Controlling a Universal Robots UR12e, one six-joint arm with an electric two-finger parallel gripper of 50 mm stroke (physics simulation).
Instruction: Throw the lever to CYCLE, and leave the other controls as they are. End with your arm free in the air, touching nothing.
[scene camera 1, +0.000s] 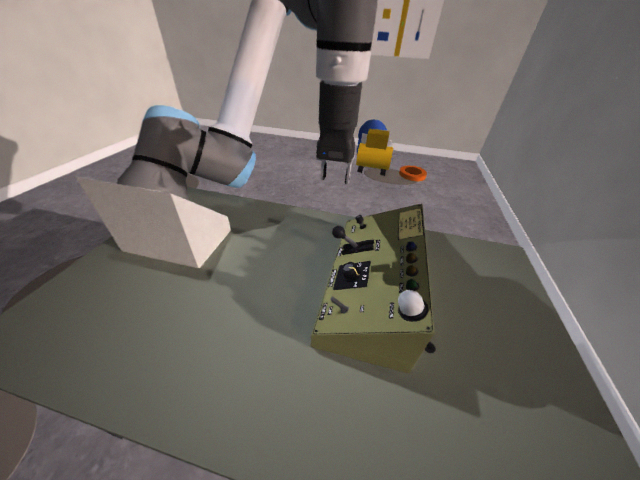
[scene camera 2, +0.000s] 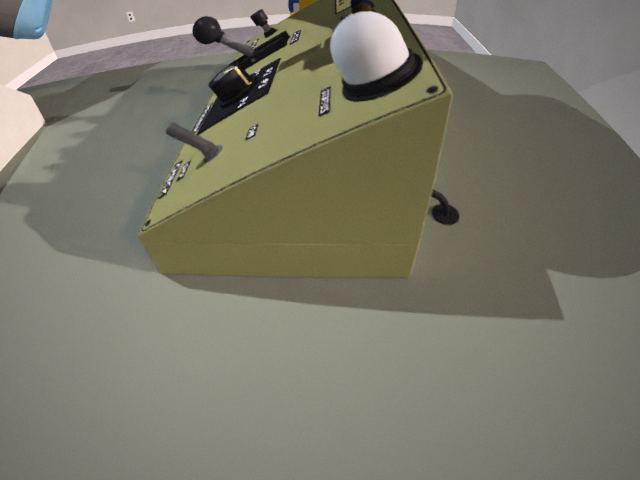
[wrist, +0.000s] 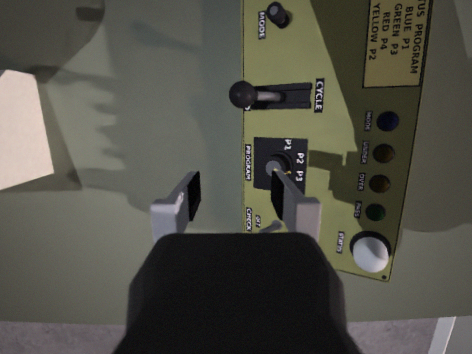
In view: my gripper (scene camera 1: 335, 179), a program dial (scene camera 2: 233, 83) and a lever (wrist: 242, 94).
My gripper is seen too in the wrist view (wrist: 235, 185).
